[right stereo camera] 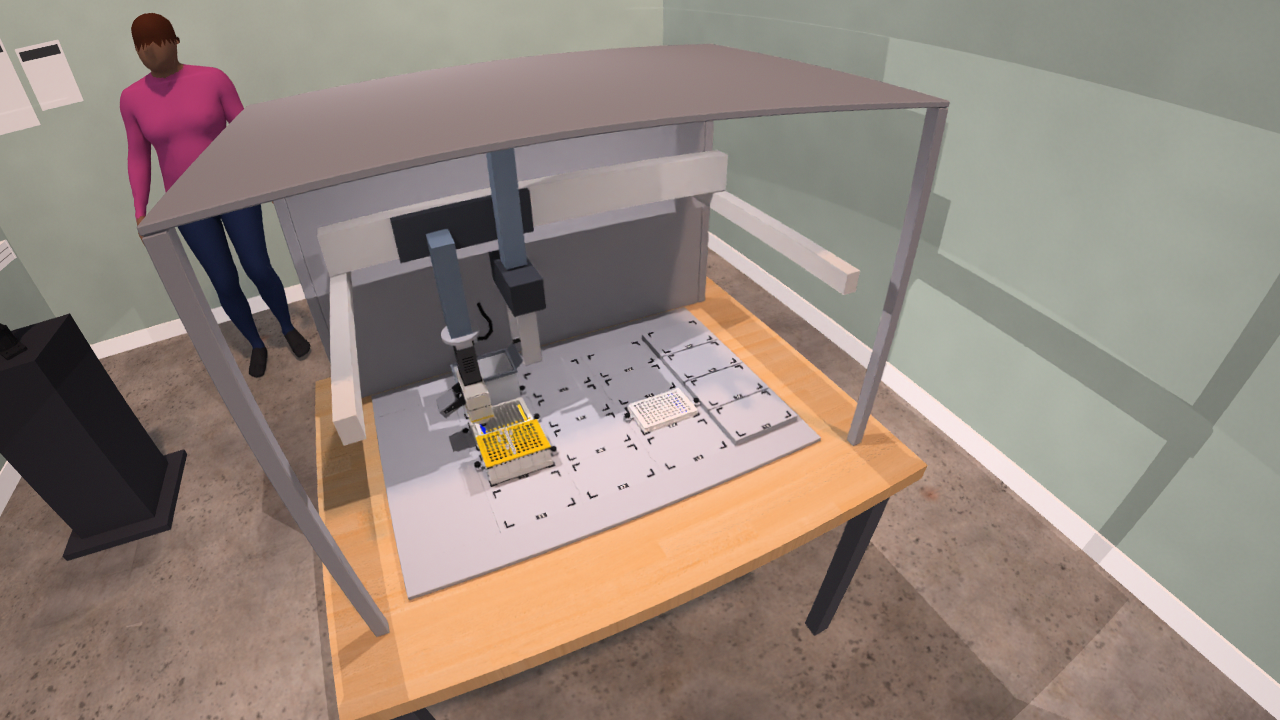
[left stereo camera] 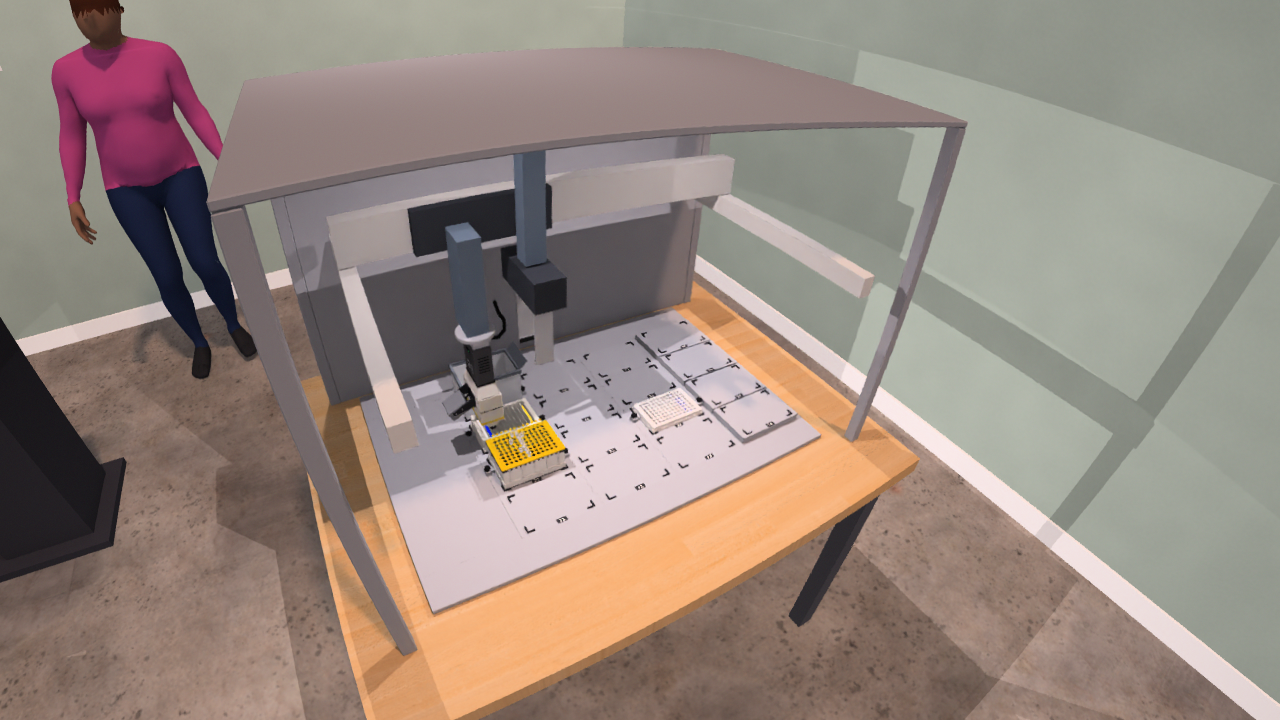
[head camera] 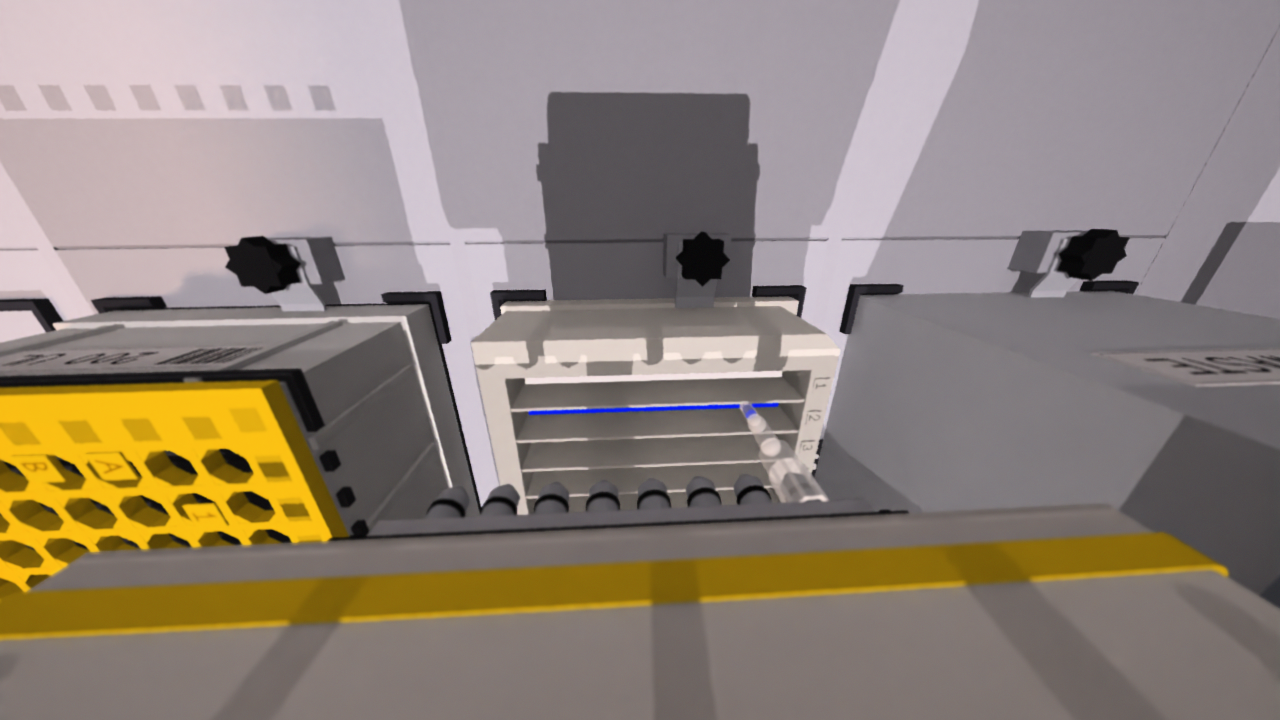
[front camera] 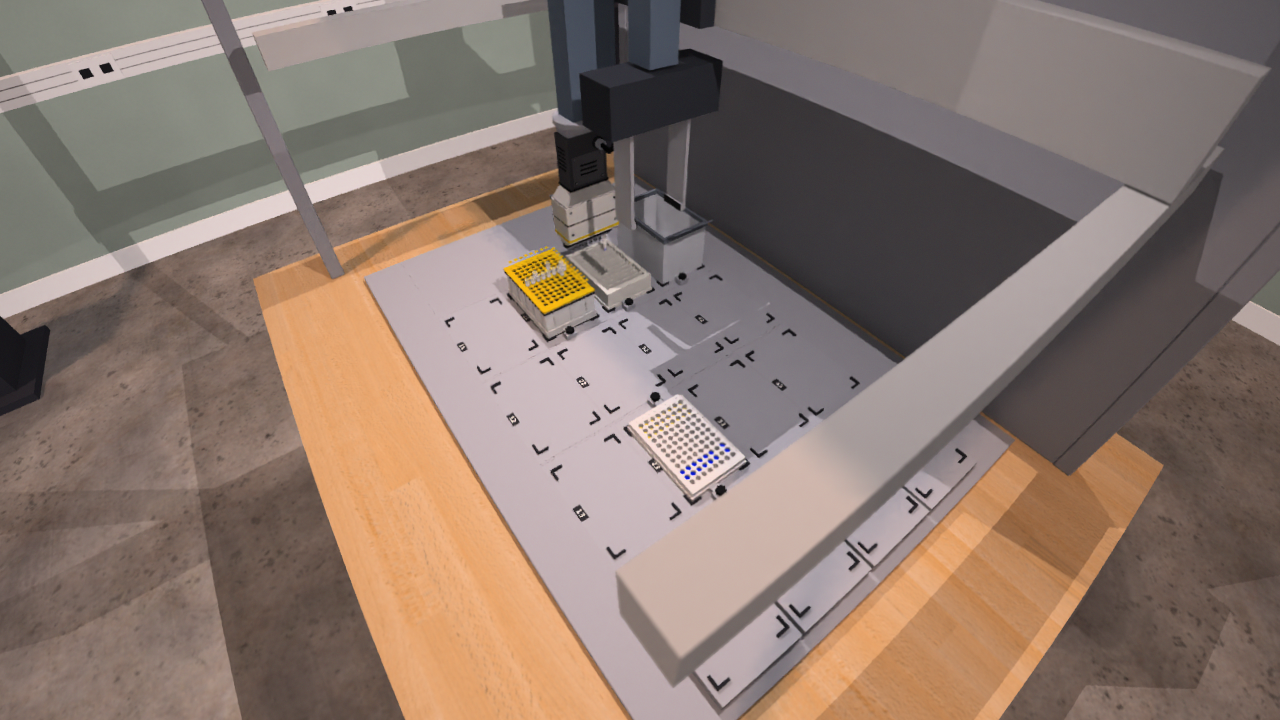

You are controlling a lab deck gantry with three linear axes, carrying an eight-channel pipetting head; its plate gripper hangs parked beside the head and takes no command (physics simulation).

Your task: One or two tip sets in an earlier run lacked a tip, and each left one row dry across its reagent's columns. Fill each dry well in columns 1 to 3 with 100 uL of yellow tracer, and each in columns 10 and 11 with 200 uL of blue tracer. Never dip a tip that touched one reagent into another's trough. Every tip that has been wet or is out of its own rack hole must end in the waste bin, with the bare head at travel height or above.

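Note:
The pipetting head (front camera: 584, 214) (head camera: 626, 626) is over the reservoir (front camera: 632, 291) (head camera: 657, 351). One clear tip (head camera: 778, 461) hangs from its rightmost channel in the head camera view; the other visible nozzles are bare. The tip's lower end shows blue at the blue line in trough 2; its exact depth is unclear. The yellow tip rack (front camera: 548, 308) (head camera: 295, 483) holds some clear tips. The white well plate (front camera: 689, 488) (left stereo camera: 657, 425) has several blue wells and faint yellow ones; single wells are too small to judge. The parked plate gripper (front camera: 651, 214) is open, its paddles apart and empty.
The grey waste bin (front camera: 671, 259) (head camera: 966, 385) stands beside the reservoir, opposite the rack. Black clamp knobs (head camera: 702, 257) stand at the holders. A pale gantry rail (front camera: 895, 420) crosses the near right of the front view. A person (left stereo camera: 138, 116) stands behind the enclosure.

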